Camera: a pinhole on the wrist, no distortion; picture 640 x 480 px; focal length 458.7 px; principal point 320.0 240.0 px. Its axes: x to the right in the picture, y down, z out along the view. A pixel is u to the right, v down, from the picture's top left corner.
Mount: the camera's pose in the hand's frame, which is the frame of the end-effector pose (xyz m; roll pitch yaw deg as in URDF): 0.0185 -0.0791 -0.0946 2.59 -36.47 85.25
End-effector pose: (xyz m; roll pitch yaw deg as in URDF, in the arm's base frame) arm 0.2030 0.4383 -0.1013 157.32 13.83 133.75
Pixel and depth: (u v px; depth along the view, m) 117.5 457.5 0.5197
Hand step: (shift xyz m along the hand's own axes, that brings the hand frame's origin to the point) -0.2448 -0.5587 0.1955
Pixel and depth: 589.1 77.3 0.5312
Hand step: 0.2251 -0.1562 0.5105
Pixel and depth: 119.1 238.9 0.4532
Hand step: 0.0045 -0.5081 0.1515
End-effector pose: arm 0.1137 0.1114 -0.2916 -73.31 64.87 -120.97
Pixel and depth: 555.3 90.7 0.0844
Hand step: 0.0484 -0.0962 -0.0021
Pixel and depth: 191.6 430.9 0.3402
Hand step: -0.1305 -0.3501 0.1272
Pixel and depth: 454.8 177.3 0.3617
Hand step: 0.0734 -0.2121 0.2574
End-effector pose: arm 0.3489 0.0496 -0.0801 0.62 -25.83 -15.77
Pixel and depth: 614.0 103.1 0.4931
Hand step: 0.1843 -0.1277 0.4840
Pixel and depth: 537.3 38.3 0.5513
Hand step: 0.2755 -0.2117 0.4947
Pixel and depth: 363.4 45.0 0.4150
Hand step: 0.1954 -0.3046 0.2557
